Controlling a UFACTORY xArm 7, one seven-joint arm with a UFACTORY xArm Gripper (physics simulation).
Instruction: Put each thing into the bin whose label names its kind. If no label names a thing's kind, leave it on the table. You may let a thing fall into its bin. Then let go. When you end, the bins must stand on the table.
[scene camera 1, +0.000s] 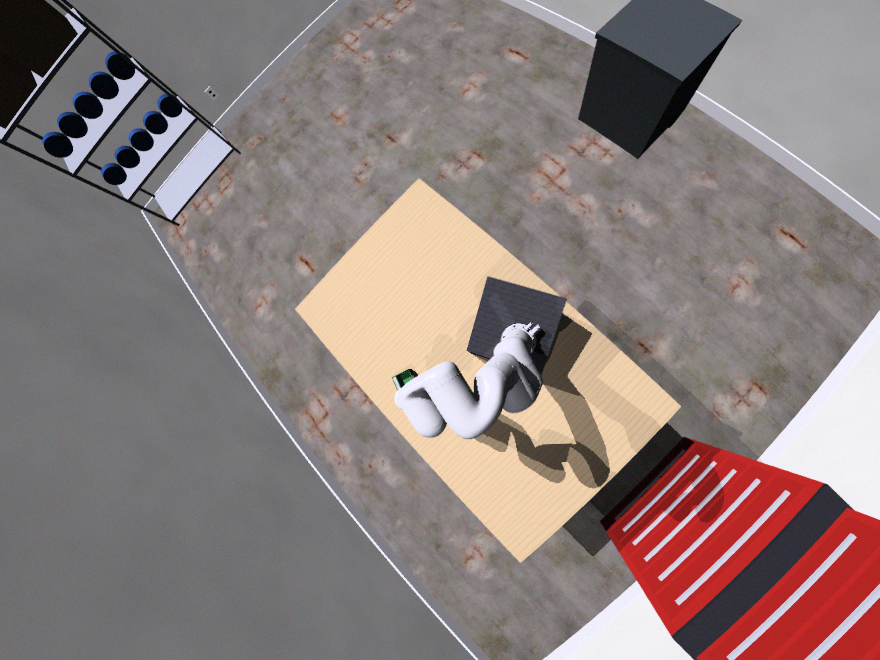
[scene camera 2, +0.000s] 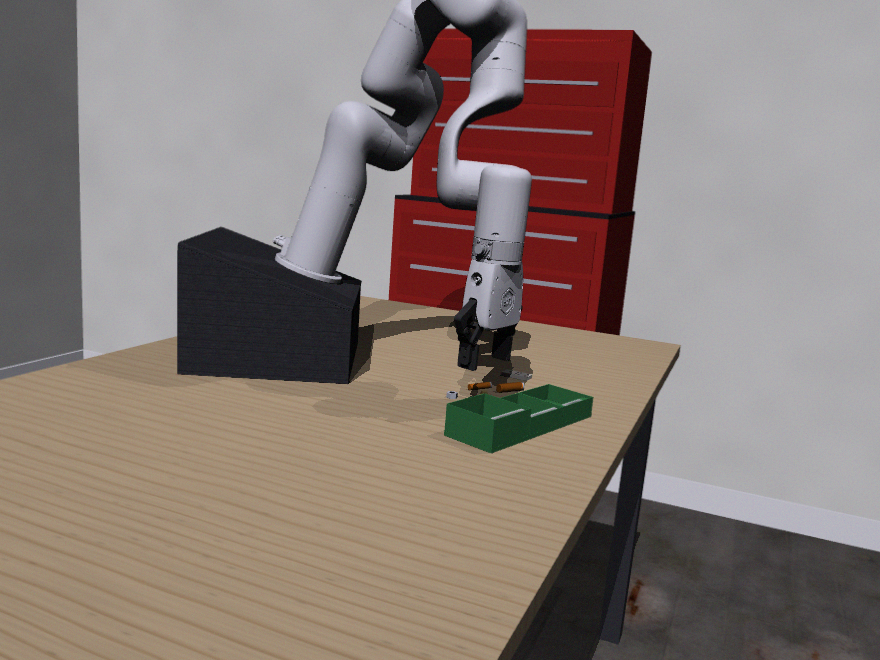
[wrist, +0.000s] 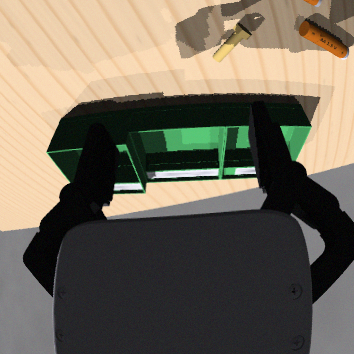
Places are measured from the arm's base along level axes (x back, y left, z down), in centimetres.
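Pixels of known places: gripper, between the fingertips: (scene camera 2: 484, 363) (wrist: 177, 126); arm's base, origin of its link: (scene camera 2: 307, 270).
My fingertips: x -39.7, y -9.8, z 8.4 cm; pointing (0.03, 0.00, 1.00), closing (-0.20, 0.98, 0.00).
Observation:
For each thing: its middle in the pictures, then the offset to it from my fingertips. Level surfaces: height alone.
- green bin block with three compartments, middle of its body: (wrist: 179, 151) (scene camera 2: 523, 410) (scene camera 1: 413, 400) dx -7.9, dy -2.9, dz +5.1 cm
- orange AA battery, middle of its body: (wrist: 325, 40) (scene camera 2: 510, 386) dx -0.3, dy +12.9, dz +6.7 cm
- orange battery, middle of its body: (scene camera 2: 480, 385) dx +4.4, dy +10.7, dz +6.9 cm
- brass-coloured bolt, middle of its body: (wrist: 229, 43) dx +0.8, dy +4.6, dz +6.9 cm
- small whitish thing, middle of its body: (scene camera 2: 452, 394) dx +6.2, dy +3.1, dz +7.0 cm
- flat grey-white thing, middle of its body: (scene camera 2: 516, 374) dx +2.0, dy +22.2, dz +7.1 cm
- wooden table, height of its surface: dz +7.4 cm
A green bin block with three compartments (scene camera 1: 404, 379) (scene camera 2: 470, 427) (wrist: 150, 120) stands upright on the table; its white label strips are unreadable. An orange AA battery (scene camera 2: 510, 387) (wrist: 324, 40) and another orange battery (scene camera 2: 479, 385) (wrist: 313, 2) lie beside the bins. A brass-coloured bolt (wrist: 232, 44) lies near them in the wrist view. A small whitish thing (scene camera 2: 452, 394) and a flat grey-white thing (scene camera 2: 518, 375) lie nearby, too small to identify. My gripper (scene camera 2: 484, 363) (wrist: 177, 126) is open and empty, above the table near the batteries; in scene camera 1 the arm hides it.
The wooden table (scene camera 1: 398, 262) (scene camera 2: 213, 497) carries the dark wedge-shaped base (scene camera 1: 515, 305) (scene camera 2: 263, 326) of my arm. A red drawer cabinet (scene camera 1: 753, 539) (scene camera 2: 497, 241) stands beyond the table end. The bins are near a long table edge. A dark cabinet (scene camera 1: 625, 92) and a rack stand farther off.

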